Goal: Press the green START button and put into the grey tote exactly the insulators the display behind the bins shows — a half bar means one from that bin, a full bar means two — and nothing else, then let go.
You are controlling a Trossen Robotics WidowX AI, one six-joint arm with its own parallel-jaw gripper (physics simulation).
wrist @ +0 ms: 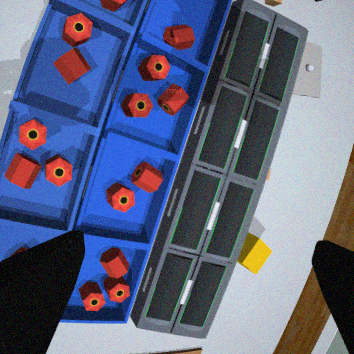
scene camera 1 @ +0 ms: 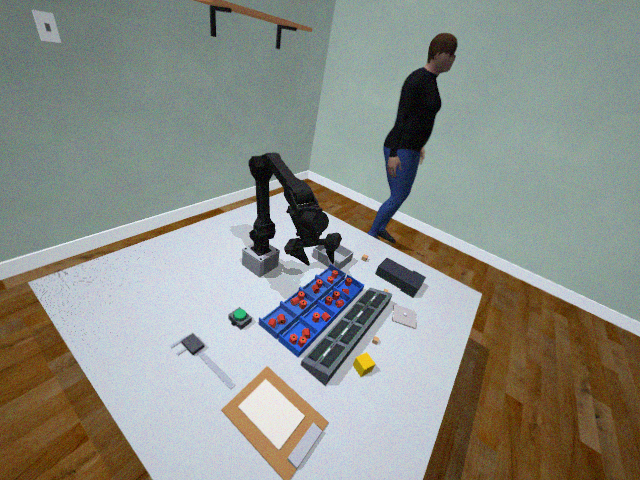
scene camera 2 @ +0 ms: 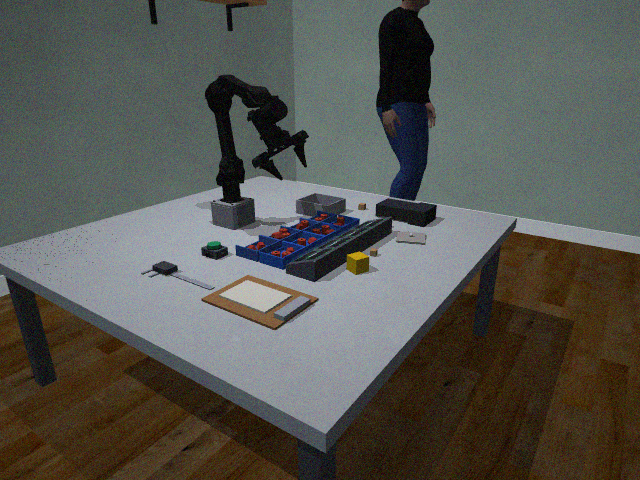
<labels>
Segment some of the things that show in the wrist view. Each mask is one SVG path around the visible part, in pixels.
My gripper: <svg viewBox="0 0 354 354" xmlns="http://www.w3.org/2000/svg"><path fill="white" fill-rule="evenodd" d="M318 240L314 246L311 264L321 293L349 354L354 354L354 251L329 240ZM81 230L69 230L1 260L0 354L46 353L72 294L84 258L84 236Z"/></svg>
A yellow cube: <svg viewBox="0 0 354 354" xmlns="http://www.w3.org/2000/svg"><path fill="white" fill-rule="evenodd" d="M247 232L236 262L256 274L272 250L259 237Z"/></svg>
A grey plate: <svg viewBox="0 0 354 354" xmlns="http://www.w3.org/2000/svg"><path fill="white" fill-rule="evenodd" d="M306 41L292 94L320 97L322 46ZM307 64L311 64L313 66L312 71L306 70Z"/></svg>
</labels>
